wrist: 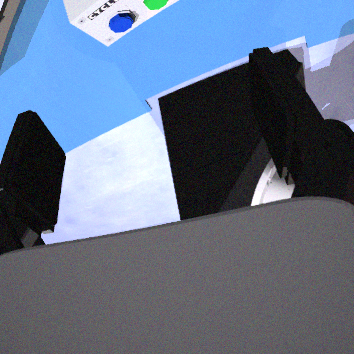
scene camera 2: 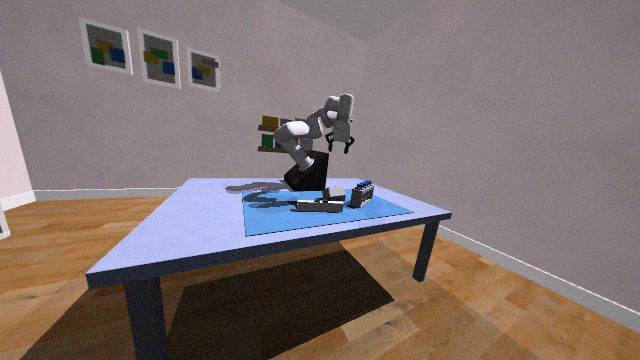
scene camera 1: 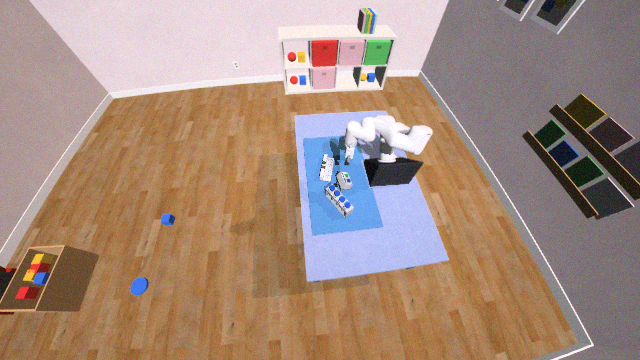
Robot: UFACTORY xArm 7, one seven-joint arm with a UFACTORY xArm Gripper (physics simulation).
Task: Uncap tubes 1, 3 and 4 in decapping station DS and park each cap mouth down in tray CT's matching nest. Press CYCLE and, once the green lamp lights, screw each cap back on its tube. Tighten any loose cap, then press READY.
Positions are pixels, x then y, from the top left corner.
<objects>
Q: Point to a grey lamp box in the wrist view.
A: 96, 26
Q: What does my gripper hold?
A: Nothing.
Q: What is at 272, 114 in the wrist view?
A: My gripper.
</objects>
